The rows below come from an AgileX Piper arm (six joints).
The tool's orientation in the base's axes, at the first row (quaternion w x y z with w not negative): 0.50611 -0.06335 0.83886 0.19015
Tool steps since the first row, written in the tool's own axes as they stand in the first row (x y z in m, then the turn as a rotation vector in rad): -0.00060 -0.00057 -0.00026 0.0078 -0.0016 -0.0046; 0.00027 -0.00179 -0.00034 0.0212 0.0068 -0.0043; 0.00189 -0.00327 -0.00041 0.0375 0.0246 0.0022; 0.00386 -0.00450 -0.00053 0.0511 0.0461 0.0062; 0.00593 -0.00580 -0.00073 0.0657 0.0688 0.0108; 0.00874 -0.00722 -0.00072 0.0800 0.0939 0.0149; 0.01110 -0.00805 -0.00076 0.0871 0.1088 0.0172; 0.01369 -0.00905 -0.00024 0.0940 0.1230 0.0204; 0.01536 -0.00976 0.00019 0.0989 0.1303 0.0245; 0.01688 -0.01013 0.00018 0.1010 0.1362 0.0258; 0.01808 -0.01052 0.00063 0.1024 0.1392 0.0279; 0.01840 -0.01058 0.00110 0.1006 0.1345 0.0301
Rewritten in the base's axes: 0.00024 -0.00068 0.00049 -0.0071 -0.0026 -0.0053; 0.00012 -0.00175 -0.00055 -0.0157 0.0064 -0.0150; -0.00027 -0.00300 -0.00231 -0.0235 0.0267 -0.0274; -0.00094 -0.00401 -0.00430 -0.0332 0.0492 -0.0354; -0.00171 -0.00510 -0.00635 -0.0432 0.0731 -0.0443; -0.00263 -0.00616 -0.00917 -0.0541 0.0990 -0.0521; -0.00355 -0.00674 -0.01143 -0.0601 0.1142 -0.0555; -0.00406 -0.00723 -0.01416 -0.0650 0.1290 -0.0592; -0.00430 -0.00758 -0.01598 -0.0662 0.1377 -0.0633; -0.00492 -0.00779 -0.01740 -0.0679 0.1438 -0.0642; -0.00501 -0.00788 -0.01873 -0.0677 0.1475 -0.0655; -0.00476 -0.00772 -0.01922 -0.0636 0.1439 -0.0661
